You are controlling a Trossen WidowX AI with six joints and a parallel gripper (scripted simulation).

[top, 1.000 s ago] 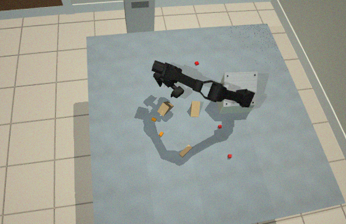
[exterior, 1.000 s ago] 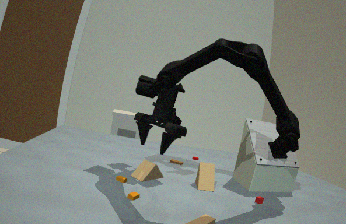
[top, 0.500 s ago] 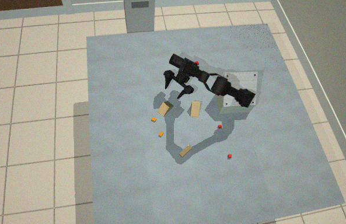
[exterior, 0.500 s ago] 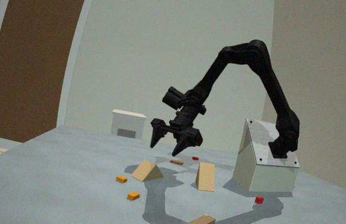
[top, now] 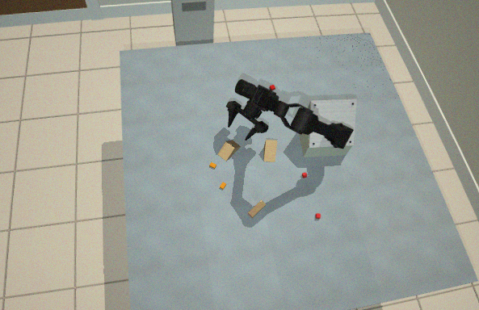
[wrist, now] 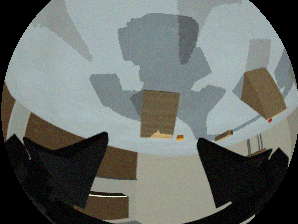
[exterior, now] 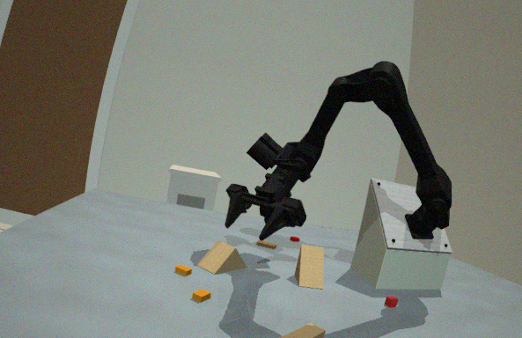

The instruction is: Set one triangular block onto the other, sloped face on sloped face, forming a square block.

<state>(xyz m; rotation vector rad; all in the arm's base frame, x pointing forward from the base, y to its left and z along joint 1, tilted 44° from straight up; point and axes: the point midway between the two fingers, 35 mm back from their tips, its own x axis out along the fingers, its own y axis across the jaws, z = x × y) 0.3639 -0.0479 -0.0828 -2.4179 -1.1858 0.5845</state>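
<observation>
My gripper tip is now 40 mm to the right of the tan triangular block, 40 mm above it and 30 mm short of it. From my gripper tip the other things lie so: flat tan plank (310 mm to the left, 60 mm below, 30 mm behind).
</observation>
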